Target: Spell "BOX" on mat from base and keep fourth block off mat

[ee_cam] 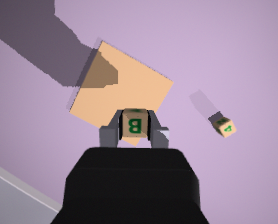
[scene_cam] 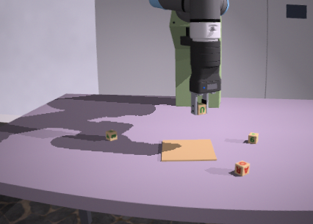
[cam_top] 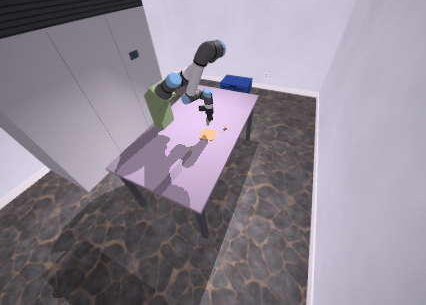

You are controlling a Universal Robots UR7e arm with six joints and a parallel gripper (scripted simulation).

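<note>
Right now the mat is 2 cm ahead of my hand, 3 cm to the right of it and 12 cm below it.
</note>
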